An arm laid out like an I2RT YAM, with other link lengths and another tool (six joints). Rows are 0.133 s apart.
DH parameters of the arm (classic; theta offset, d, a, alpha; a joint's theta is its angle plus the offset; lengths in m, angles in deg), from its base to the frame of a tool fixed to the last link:
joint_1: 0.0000 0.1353 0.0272 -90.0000
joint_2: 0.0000 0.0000 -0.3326 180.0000
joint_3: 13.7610 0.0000 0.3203 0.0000
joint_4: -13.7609 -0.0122 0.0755 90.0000
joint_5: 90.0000 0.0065 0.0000 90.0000
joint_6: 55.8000 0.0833 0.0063 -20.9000
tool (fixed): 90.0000 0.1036 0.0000 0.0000
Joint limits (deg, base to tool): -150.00..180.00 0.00..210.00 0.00..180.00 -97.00..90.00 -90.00..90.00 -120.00..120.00
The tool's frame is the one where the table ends.
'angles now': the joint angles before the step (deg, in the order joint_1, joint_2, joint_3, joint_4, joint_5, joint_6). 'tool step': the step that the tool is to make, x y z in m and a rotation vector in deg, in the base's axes. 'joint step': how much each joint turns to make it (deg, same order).
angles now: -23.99, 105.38, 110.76, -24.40, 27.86, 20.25
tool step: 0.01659, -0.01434, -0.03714, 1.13, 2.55, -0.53
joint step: -0.55, 3.70, 0.00, 0.92, -0.01, -0.02
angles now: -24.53, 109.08, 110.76, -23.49, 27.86, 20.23
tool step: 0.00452, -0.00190, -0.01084, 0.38, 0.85, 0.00
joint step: 0.02, 0.98, 0.00, 0.05, 0.02, 0.00
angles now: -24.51, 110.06, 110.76, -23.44, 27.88, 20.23
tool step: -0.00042, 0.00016, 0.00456, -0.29, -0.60, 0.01
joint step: 0.00, -0.26, 0.00, 0.42, -0.01, -0.02
